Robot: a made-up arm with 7 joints.
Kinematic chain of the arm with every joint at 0, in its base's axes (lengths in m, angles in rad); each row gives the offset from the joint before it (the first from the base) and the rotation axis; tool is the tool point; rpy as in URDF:
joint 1: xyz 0 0 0.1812 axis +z
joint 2: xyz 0 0 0 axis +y
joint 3: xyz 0 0 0.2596 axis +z
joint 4: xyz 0.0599 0 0 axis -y
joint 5: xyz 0.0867 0 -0.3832 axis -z
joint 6: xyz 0 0 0 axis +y
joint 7: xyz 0.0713 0 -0.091 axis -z
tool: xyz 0 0 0 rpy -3.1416 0 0
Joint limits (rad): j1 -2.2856..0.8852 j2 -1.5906..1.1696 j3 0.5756..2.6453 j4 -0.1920..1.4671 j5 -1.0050..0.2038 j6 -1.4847..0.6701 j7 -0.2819..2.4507
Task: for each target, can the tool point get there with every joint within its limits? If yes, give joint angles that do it. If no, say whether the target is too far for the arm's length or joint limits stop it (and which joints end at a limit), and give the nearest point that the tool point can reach.
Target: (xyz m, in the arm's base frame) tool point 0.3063 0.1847 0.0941
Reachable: yes | joints -1.4751 0.8397 1.6386 0.3326 -0.6434 0.4250 0.5982
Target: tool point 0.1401 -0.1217 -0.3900
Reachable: no: joint limits stop it (at a limit: joint 1, joint 2, joint 3, joint 5) | nearest point 0.1735 -0.0969 -0.2919 | short by 0.107 m
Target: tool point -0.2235 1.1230 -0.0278
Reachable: no: too far | nearest point -0.1267 0.6367 0.0627 | short by 0.504 m
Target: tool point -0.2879 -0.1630 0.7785
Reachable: no: joint limits stop it (at a limit: joint 1, joint 3, joint 4) | nearest point -0.2975 -0.1133 0.7157 | short by 0.081 m
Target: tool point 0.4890 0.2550 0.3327
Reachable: yes | joints -1.6531 -0.1841 2.0181 1.0638 -0.3494 -0.3751 -0.0532
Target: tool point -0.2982 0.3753 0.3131
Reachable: yes | joints -0.0404 -0.1761 2.2596 0.8782 0.0935 -1.1363 0.1276
